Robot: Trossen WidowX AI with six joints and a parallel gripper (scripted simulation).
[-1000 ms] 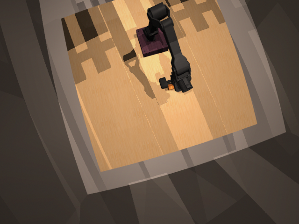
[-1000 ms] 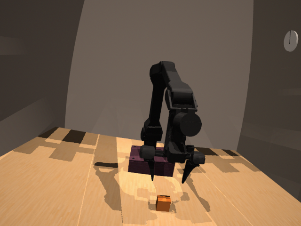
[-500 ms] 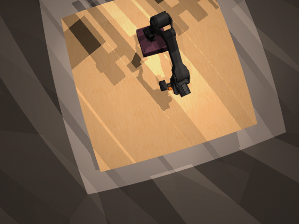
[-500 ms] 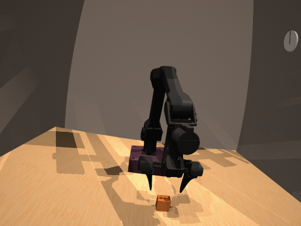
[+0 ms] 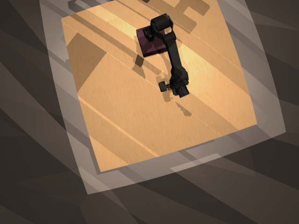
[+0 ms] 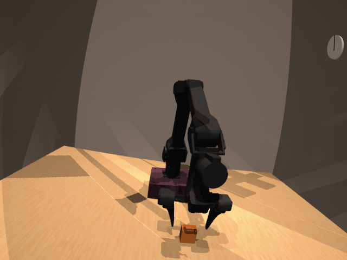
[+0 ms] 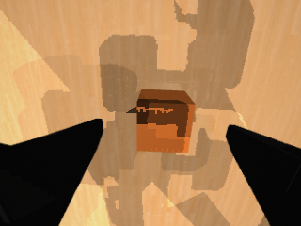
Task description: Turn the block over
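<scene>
The block is 1 cm behind my gripper tip and 2 cm below it.
</scene>
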